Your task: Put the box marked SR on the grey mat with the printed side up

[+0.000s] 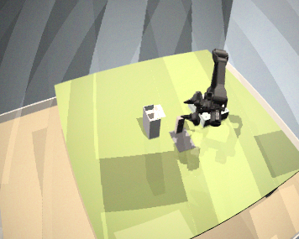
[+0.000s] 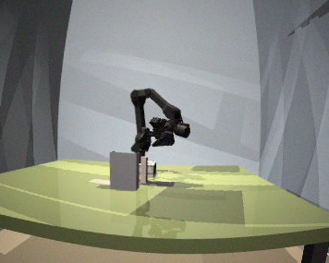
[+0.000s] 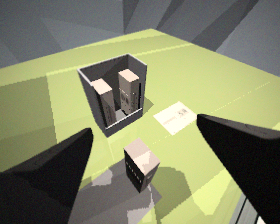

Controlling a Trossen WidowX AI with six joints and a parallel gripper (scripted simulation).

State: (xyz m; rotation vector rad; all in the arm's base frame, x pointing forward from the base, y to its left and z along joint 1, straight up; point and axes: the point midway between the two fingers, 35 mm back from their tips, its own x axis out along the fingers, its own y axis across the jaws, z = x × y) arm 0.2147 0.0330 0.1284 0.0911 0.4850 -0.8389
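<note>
Now: gripper tip 18 cm above the grey mat, 6 cm to the right of it and 1 cm short of it. The rest, counted from my gripper tip: white card (19 cm to the right, 18 cm below, 1 cm ahead).
</note>
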